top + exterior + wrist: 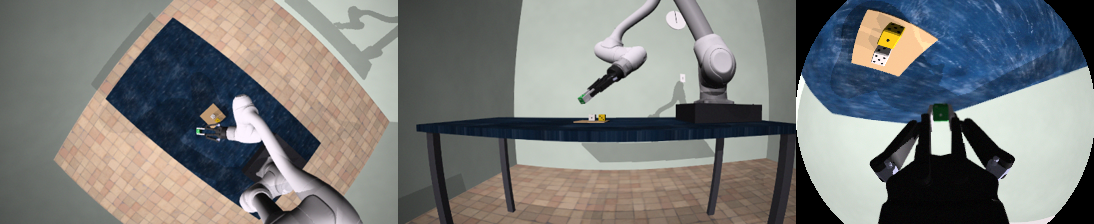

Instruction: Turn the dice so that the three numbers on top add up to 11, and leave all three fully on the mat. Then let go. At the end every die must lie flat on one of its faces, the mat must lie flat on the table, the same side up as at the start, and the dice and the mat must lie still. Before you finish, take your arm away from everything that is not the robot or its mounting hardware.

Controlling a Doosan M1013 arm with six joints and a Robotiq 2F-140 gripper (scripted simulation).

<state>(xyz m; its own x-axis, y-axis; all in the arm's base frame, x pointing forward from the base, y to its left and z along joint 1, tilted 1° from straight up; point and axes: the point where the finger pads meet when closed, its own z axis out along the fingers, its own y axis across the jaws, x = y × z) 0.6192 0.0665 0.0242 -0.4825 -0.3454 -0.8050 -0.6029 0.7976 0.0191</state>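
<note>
The yellow die lies 130 mm to the right of my hand, 90 mm below it and 60 mm behind it. From my hand the other things lie so: white die (130 mm to the right, 90 mm below, 10 mm behind); then green die (10 mm to the left, 10 mm below, 10 mm ahead); then tan mat (130 mm to the right, 110 mm below, 10 mm behind).
</note>
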